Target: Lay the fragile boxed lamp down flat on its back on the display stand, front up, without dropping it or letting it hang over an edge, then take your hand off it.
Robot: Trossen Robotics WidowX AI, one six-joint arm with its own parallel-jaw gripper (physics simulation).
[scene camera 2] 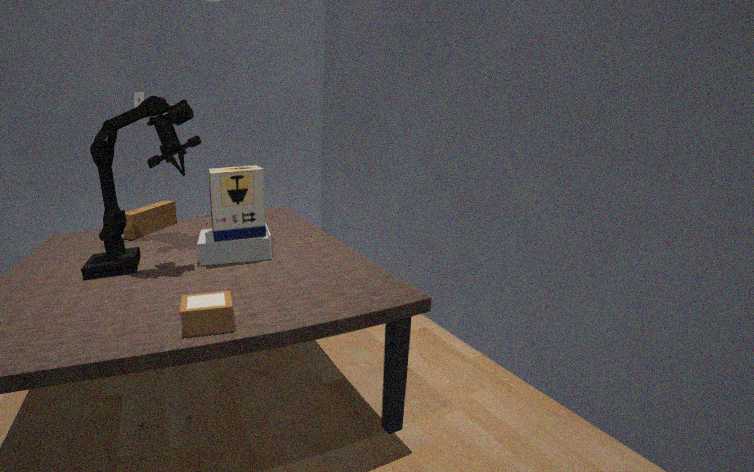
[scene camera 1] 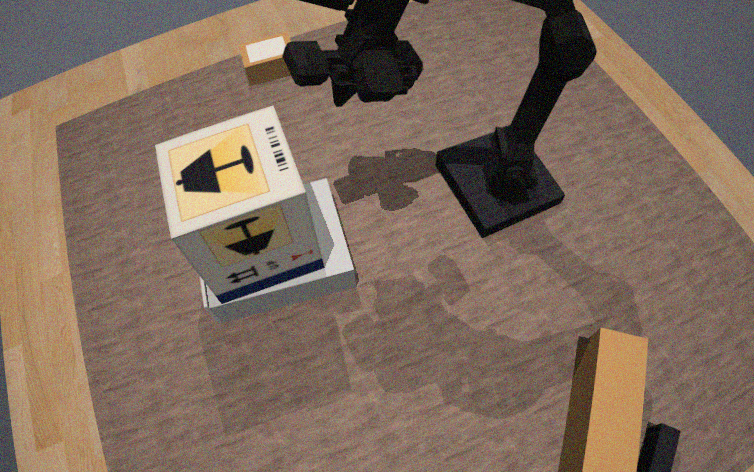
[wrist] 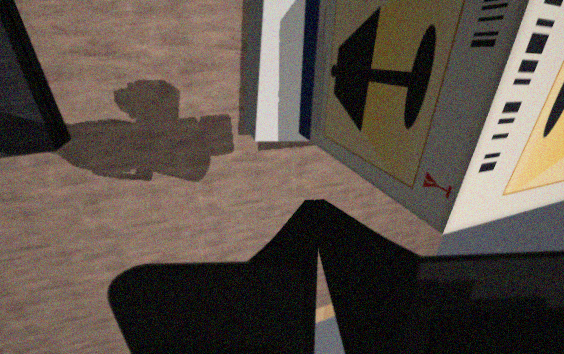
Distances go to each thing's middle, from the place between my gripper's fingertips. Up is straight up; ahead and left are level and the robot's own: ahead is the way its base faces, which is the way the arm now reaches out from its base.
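Scene:
Display stand (scene camera 1: 338, 275): 16 cm ahead of my hand, 5 cm to the left of it, 25 cm below it. With respect to the boxed lamp (scene camera 1: 237, 209), my gripper is 17 cm short of it, 6 cm to the right of it and 11 cm above it. Going by their middles, the boxed lamp is the nearest to my gripper of the things named here.

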